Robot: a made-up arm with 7 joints. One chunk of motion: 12 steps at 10 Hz.
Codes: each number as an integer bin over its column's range. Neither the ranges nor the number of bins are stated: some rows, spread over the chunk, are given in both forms.
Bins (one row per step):
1: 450 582 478 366 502 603 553
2: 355 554 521 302 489 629 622
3: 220 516 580 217 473 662 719
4: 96 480 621 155 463 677 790
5: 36 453 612 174 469 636 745
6: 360 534 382 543 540 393 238
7: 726 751 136 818 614 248 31
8: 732 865 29 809 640 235 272
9: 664 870 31 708 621 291 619
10: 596 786 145 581 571 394 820
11: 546 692 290 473 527 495 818
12: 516 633 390 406 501 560 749
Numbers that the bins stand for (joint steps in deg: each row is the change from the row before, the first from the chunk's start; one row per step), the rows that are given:
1: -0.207 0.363 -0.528 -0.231 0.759 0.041 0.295
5: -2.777 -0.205 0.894 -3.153 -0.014 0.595 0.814
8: 1.543 1.610 -5.292 6.509 3.991 -6.148 -0.465
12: 0.202 0.588 -1.462 0.377 0.735 -0.683 0.824
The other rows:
2: -0.797 0.240 -0.072 -1.205 0.454 0.478 0.481
3: -1.635 0.073 0.554 -2.498 0.079 1.033 0.743
4: -2.404 -0.086 0.989 -3.442 -0.155 1.285 0.935
6: -0.766 0.152 -1.547 2.462 1.649 -3.491 -0.557
7: 1.506 1.108 -4.157 6.646 3.382 -5.929 -1.116
9: 1.121 1.632 -5.271 4.972 3.546 -5.206 0.473
10: 0.699 1.262 -4.061 3.040 2.375 -3.474 1.016
11: 0.389 0.848 -2.523 1.397 1.344 -1.776 1.011

